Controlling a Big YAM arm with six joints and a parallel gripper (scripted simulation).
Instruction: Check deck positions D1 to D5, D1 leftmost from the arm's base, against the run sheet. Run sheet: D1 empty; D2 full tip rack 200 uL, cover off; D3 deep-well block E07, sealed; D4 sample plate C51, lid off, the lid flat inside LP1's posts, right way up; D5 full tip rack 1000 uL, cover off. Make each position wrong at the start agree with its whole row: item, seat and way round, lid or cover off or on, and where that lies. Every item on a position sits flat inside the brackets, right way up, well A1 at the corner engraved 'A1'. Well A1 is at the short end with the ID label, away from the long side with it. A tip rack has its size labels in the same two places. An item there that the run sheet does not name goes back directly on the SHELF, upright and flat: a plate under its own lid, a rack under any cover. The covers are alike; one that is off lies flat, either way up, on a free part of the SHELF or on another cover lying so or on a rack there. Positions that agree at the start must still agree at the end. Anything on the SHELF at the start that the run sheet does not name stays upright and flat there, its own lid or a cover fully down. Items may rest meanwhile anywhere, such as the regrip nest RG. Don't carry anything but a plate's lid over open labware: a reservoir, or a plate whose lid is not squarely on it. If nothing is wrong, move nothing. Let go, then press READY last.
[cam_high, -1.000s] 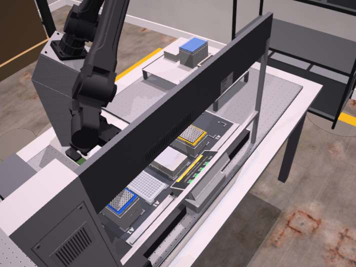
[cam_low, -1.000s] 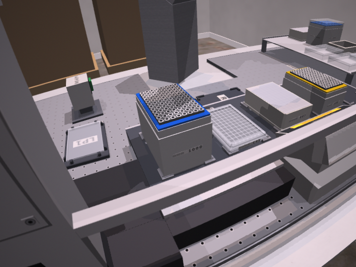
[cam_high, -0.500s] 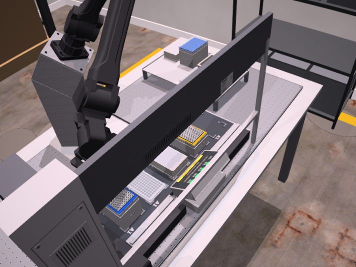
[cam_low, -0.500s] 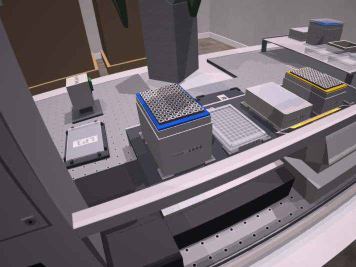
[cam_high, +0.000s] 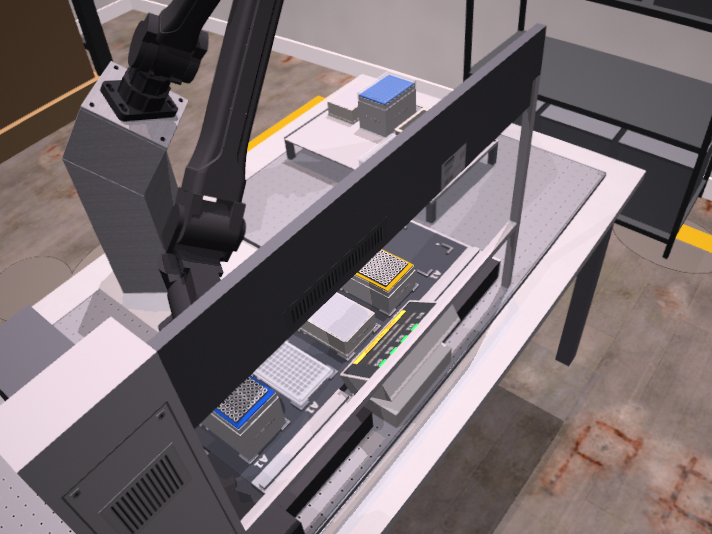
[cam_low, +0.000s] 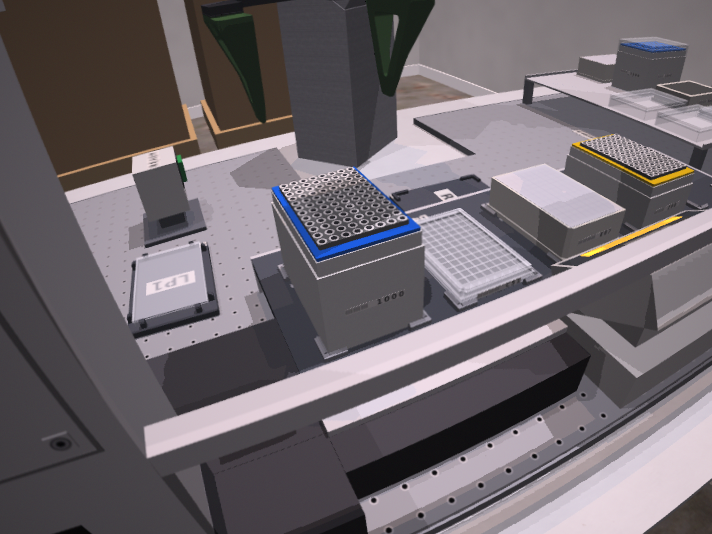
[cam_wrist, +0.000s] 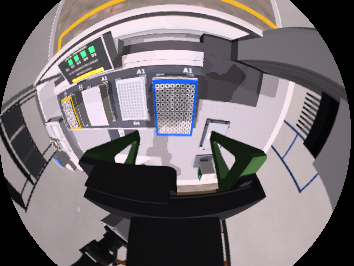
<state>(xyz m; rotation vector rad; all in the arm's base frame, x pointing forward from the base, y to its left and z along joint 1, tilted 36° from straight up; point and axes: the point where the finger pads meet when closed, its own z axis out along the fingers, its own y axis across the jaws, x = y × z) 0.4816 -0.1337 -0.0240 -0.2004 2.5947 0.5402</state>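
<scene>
The blue tip rack lies 12 cm below my hand and 1 cm to the left of it. Also, from my hand: dark gantry beam: 28 cm above, 25 cm to the left, 13 cm ahead; sample plate: 18 cm below, 12 cm to the left, 3 cm behind; sealed deep-well block: 24 cm to the left, 16 cm below, 6 cm behind.
</scene>
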